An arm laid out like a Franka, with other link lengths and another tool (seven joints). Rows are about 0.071 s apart.
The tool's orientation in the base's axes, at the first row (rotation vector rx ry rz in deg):
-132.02 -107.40 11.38
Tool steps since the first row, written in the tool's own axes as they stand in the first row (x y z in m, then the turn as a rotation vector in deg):
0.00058 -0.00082 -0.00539 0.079 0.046 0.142
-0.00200 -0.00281 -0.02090 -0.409 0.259 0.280
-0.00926 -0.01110 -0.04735 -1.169 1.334 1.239
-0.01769 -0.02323 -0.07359 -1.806 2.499 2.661
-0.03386 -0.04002 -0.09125 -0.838 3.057 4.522
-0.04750 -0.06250 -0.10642 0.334 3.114 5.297
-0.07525 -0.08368 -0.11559 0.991 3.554 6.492
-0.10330 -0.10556 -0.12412 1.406 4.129 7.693
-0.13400 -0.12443 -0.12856 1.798 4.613 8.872
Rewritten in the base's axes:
0.00044 0.00050 0.00544 0.031 0.074 -0.148
0.00120 -0.00231 0.02102 0.107 -0.440 -0.328
-0.00277 -0.00891 0.04862 0.784 -1.356 -1.493
-0.01069 -0.01589 0.07682 1.477 -2.150 -3.128
-0.02642 -0.02915 0.09760 1.825 -1.232 -5.064
-0.04760 -0.03869 0.11715 1.959 -0.063 -5.833
-0.07163 -0.06205 0.13056 2.268 0.545 -7.094
-0.09653 -0.08553 0.14348 2.656 0.889 -8.388
-0.11993 -0.11202 0.15177 2.956 1.228 -9.643

